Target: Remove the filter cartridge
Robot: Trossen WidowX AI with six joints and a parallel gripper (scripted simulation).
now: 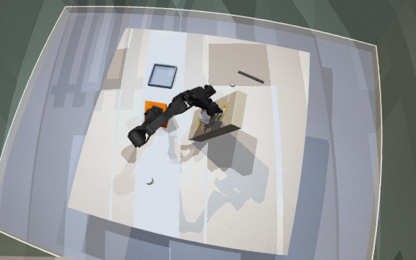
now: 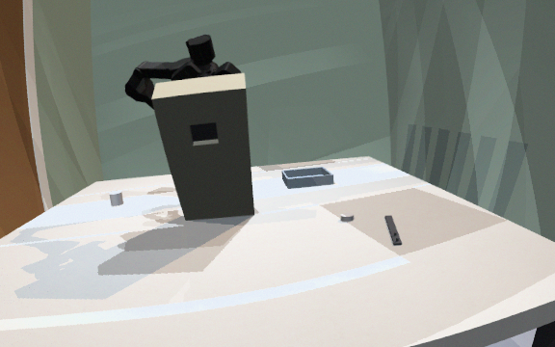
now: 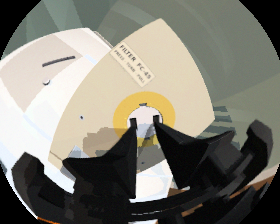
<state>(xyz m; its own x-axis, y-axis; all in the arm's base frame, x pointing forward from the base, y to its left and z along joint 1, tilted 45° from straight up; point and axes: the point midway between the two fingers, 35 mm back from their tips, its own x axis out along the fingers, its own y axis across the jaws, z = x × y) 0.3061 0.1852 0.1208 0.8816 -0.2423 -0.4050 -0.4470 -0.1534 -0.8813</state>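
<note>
Now: the round pale filter cartridge 20 mm ahead of my gripper tip and 10 mm below it. Round my gripper tip: small grey cylinder (410 mm to the right, 280 mm behind, 240 mm below); then beige service panel (90 mm below, 30 mm behind); then dark-rimmed tray (460 mm behind, 250 mm below, 220 mm to the left).
</note>
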